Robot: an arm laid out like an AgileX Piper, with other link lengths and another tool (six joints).
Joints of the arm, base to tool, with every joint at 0 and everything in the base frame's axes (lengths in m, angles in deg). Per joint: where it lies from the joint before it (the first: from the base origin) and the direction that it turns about. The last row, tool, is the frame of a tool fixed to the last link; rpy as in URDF.
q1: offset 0 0 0.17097 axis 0 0 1
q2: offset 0 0 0 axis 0 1 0
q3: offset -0.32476 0 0.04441 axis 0 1 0
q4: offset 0.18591 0 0.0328 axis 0.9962 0 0.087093
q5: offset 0 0 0 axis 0 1 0
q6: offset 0.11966 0 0.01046 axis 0.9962 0 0.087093
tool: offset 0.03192 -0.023 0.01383 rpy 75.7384 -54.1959 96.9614
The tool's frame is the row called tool.
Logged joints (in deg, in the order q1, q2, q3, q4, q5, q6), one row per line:
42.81, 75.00, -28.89, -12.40, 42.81, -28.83
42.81, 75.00, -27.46, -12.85, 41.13, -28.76
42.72, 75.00, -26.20, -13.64, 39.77, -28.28
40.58, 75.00, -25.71, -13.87, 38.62, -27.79
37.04, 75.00, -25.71, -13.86, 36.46, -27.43
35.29, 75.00, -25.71, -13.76, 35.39, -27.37
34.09, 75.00, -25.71, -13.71, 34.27, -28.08
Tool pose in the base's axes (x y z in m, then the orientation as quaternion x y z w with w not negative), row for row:
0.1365, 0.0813, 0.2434, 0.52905, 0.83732, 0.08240, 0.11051
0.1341, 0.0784, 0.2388, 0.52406, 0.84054, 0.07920, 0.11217
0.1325, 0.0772, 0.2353, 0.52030, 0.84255, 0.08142, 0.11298
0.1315, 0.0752, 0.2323, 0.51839, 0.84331, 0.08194, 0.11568
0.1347, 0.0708, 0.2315, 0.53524, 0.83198, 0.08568, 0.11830
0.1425, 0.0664, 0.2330, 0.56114, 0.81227, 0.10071, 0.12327
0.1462, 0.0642, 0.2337, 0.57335, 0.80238, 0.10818, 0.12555
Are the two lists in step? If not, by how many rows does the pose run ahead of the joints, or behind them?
The pose runs 1 row behind the joints: the pose in row i belongs to the joints in row i - 1.
